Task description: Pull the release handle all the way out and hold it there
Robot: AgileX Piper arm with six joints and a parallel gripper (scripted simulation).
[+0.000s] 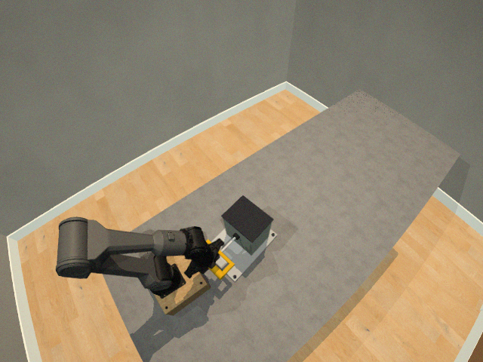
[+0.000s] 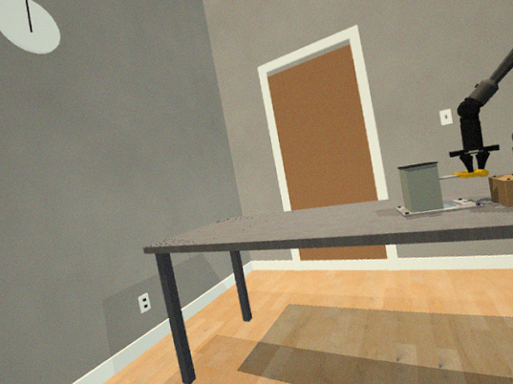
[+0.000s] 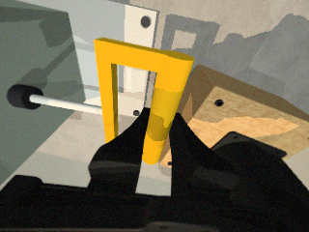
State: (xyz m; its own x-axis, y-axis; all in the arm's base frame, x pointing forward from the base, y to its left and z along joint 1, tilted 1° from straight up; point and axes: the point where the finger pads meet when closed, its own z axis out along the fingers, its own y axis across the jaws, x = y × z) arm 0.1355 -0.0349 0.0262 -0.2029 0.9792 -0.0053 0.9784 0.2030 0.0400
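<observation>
The yellow release handle is 50 mm ahead of my hand and 10 mm to the left of it. The rest, counted from my hand: light baseplate 140 mm ahead, 30 mm to the left, 100 mm below.
</observation>
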